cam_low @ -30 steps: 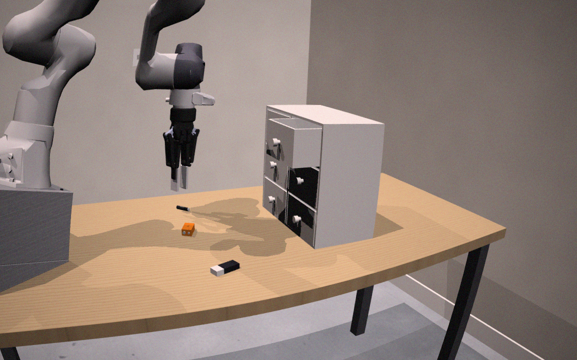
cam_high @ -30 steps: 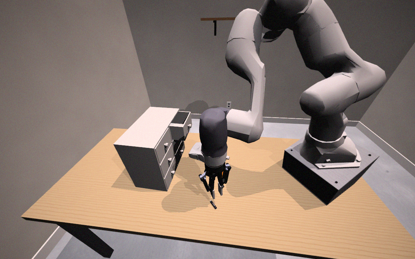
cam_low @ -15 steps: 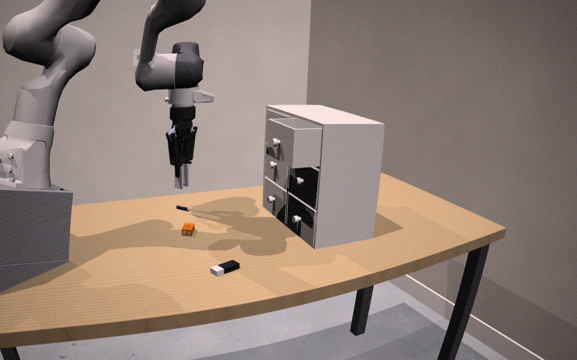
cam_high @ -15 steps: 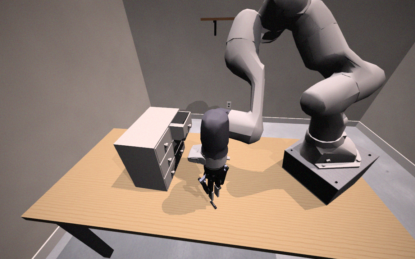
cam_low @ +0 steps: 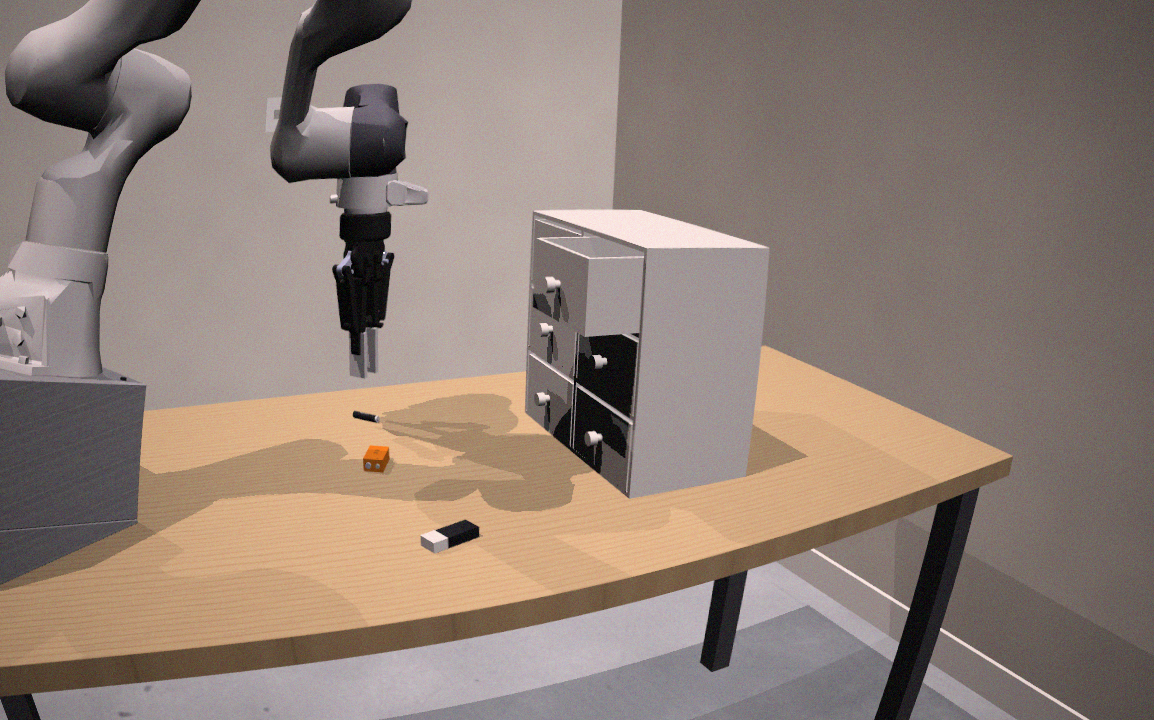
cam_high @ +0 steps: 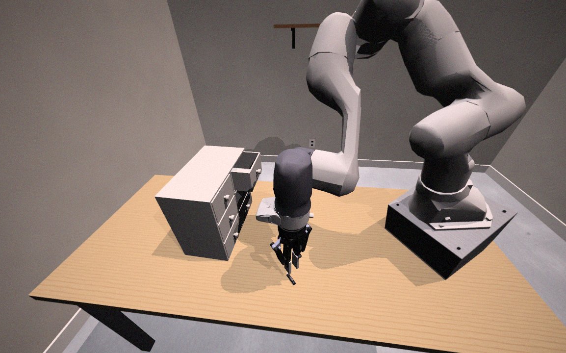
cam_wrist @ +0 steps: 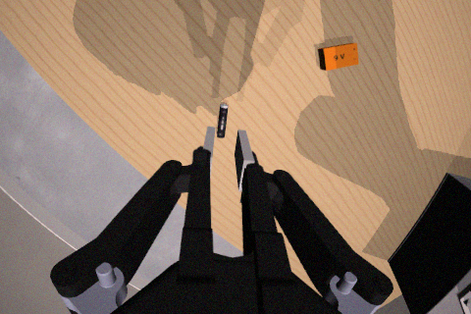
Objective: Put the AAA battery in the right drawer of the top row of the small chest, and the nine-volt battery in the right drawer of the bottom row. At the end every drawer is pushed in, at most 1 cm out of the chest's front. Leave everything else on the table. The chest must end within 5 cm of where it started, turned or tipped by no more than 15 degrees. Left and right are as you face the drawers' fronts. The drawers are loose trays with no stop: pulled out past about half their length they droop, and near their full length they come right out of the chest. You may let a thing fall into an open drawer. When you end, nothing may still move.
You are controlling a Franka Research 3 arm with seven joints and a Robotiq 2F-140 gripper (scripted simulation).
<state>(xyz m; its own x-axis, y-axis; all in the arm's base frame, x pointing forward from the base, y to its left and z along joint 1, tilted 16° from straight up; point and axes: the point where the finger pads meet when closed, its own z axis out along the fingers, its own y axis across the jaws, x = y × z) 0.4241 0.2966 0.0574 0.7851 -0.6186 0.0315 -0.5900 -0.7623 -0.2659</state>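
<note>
The AAA battery is 10 cm below my hand. Also, from my hand: orange nine-volt battery 18 cm to the right, 10 cm below.
</note>
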